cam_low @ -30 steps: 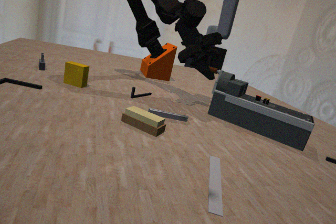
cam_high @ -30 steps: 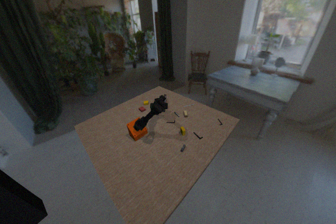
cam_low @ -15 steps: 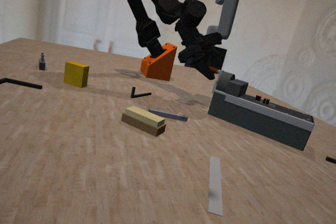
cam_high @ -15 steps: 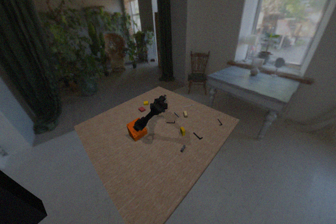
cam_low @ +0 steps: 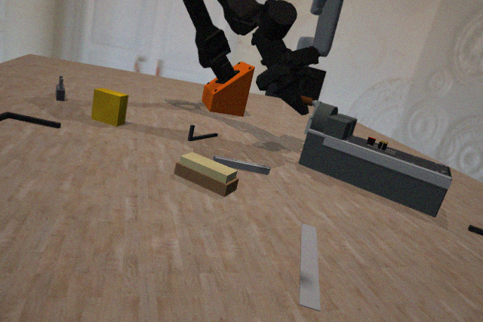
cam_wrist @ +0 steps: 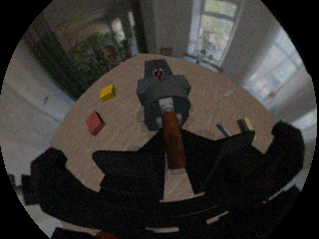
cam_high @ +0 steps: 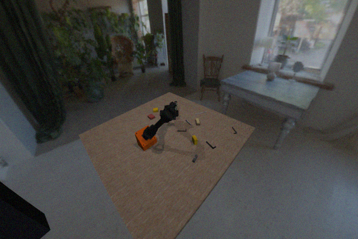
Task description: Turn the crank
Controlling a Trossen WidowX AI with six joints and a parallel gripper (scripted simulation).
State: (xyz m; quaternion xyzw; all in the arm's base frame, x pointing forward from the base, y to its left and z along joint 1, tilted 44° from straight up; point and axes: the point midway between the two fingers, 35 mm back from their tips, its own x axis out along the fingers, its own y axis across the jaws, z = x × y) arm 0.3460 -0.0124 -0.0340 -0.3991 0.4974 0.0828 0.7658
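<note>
My gripper tip is 10 mm past the brown crank handle, 10 mm to the left of it and 30 mm below it. The rest, counted from my gripper tip: red pointer: 120 mm ahead, 80 mm to the left, 10 mm below; red block: 70 mm behind, 240 mm to the left, 80 mm below; grey bar: 80 mm ahead, 170 mm to the right, 90 mm below.
</note>
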